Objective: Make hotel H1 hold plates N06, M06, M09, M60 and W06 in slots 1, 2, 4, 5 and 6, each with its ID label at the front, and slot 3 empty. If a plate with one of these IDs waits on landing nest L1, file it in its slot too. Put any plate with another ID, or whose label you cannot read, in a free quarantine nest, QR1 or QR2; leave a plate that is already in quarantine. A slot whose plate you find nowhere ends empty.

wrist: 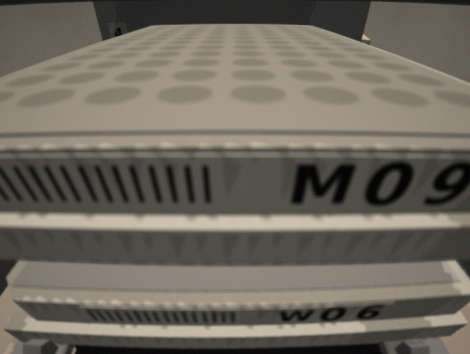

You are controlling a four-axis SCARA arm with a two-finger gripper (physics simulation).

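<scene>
A light plate labelled M09 fills the wrist view, its barcode and ID label facing me and its round wells running back. My gripper is shut on plate M09; its fingertips lie outside the view. A lighter-topped plate labelled W06 sits directly below M09, label to the front, on small side supports of hotel H1. A tag with the number 4 shows behind M09 at the upper left. Whether M09 rests on its supports is hidden. Plates N06, M06 and M60, nest L1 and the quarantine nests do not show.
A dark upright panel stands behind plate M09. Grey wall shows at both upper sides. Below plate W06 there is a dark gap between the two side supports.
</scene>
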